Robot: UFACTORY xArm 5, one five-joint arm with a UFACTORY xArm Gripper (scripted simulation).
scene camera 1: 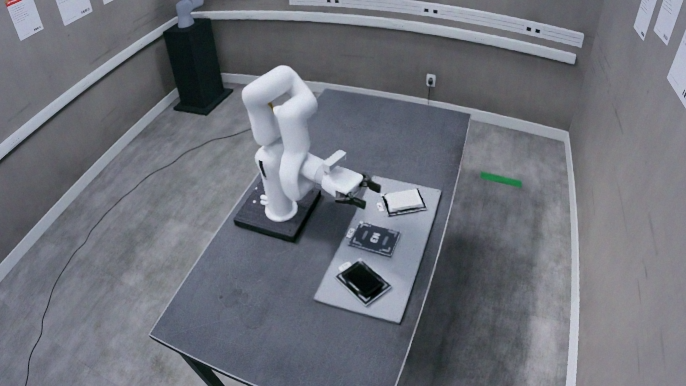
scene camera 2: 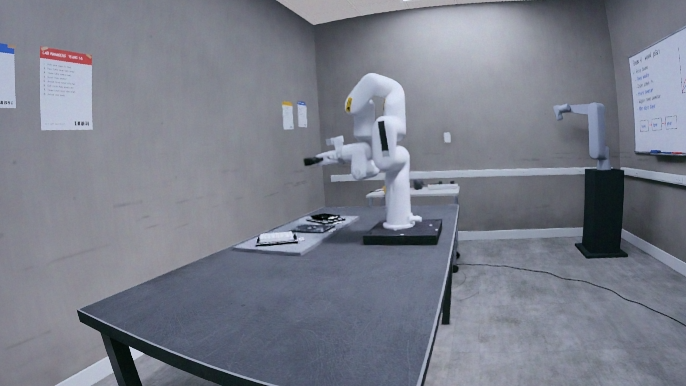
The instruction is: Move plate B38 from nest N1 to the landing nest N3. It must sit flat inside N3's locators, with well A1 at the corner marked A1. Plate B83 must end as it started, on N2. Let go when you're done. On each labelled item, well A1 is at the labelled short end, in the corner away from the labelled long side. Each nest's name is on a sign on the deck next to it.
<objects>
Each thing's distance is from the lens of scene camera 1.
black plate (scene camera 1: 354, 278): 145 cm
</objects>
